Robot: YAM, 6 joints.
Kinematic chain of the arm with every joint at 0, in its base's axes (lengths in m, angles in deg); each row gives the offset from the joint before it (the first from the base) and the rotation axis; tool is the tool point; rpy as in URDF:
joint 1: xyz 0 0 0.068 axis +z
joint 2: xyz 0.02 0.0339 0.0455 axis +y
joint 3: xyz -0.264 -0.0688 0 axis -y
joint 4: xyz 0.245 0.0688 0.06 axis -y
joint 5: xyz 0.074 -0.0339 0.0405 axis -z
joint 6: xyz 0.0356 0 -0.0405 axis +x
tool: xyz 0 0 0 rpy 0 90 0
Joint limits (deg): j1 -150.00..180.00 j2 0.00..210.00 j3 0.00..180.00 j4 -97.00..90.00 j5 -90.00..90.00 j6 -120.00..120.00
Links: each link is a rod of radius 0.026 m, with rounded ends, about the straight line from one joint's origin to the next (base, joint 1, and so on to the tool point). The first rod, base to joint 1, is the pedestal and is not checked.
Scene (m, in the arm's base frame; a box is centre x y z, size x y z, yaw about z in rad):
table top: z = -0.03
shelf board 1: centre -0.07 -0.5 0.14 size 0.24 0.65 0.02 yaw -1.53
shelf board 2: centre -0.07 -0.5 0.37 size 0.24 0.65 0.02 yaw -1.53
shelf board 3: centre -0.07 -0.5 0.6 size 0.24 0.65 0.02 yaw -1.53
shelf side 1: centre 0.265 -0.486 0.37 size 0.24 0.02 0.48 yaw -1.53
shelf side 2: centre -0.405 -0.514 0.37 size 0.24 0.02 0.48 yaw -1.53
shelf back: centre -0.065 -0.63 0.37 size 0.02 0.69 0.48 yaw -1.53
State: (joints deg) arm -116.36 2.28 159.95 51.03 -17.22 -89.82
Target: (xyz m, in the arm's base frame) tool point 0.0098 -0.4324 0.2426
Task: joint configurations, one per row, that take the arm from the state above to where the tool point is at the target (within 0.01 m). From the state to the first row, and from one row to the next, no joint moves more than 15 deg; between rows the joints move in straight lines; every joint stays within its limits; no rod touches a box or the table.
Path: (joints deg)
1: -113.64 10.25 146.59 46.98 -17.67 -89.82
2: -110.91 18.23 133.23 42.93 -18.11 -89.82
3: -108.19 26.20 119.88 38.88 -18.56 -89.82
4: -105.46 34.17 106.52 34.82 -19.00 -89.82
5: -102.74 42.14 93.16 30.77 -19.45 -89.82
6: -100.01 50.12 79.80 26.72 -19.90 -89.82
7: -97.29 58.09 66.44 22.67 -20.34 -89.82
8: -94.56 66.06 53.09 18.62 -20.79 -89.82
9: -91.84 74.03 39.73 14.57 -21.24 -89.82
10: -91.30 84.90 49.76 17.48 -20.42 -89.82
11: -90.76 95.76 59.79 20.39 -19.60 -89.82
12: -90.22 106.62 69.82 23.29 -18.78 -89.82

